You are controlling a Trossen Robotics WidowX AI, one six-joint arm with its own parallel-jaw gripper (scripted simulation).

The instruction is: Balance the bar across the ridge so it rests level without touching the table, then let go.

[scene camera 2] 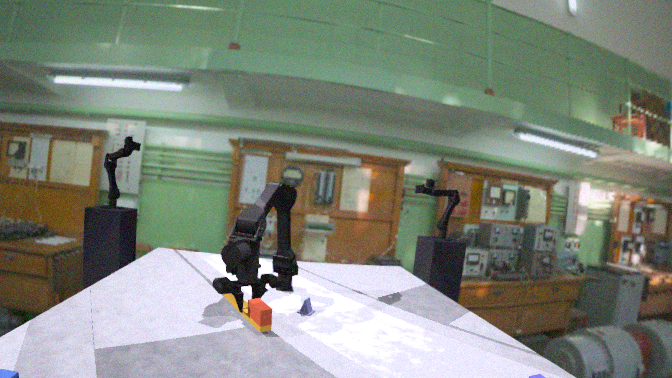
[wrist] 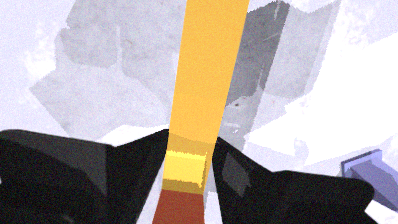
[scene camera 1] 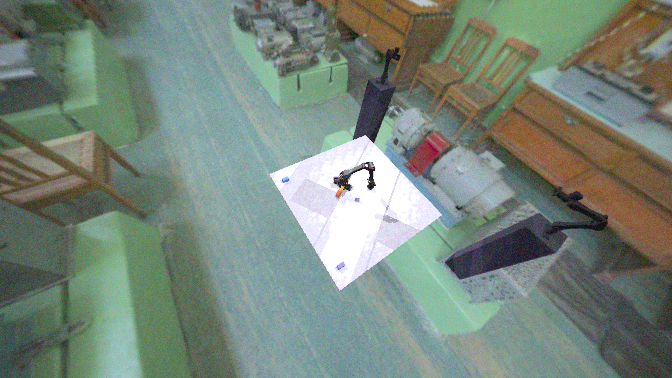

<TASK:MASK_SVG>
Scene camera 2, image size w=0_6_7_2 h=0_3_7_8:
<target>gripper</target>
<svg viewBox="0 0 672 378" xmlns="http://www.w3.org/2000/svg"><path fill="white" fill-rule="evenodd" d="M259 260L247 261L235 268L226 265L226 273L232 276L236 275L237 280L231 281L227 277L214 278L212 288L219 294L232 293L235 296L241 313L243 312L244 293L241 291L241 287L251 286L251 298L261 299L264 293L268 292L268 289L265 287L266 284L269 284L271 288L280 288L281 280L272 273L263 273L258 278L258 269L261 268Z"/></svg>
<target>bar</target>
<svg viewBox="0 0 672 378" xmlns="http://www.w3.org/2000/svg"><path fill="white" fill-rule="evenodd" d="M224 294L224 297L259 332L271 330L272 309L262 299L248 300L248 304L244 301L243 312L241 313L235 296L232 293Z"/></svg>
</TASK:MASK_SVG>
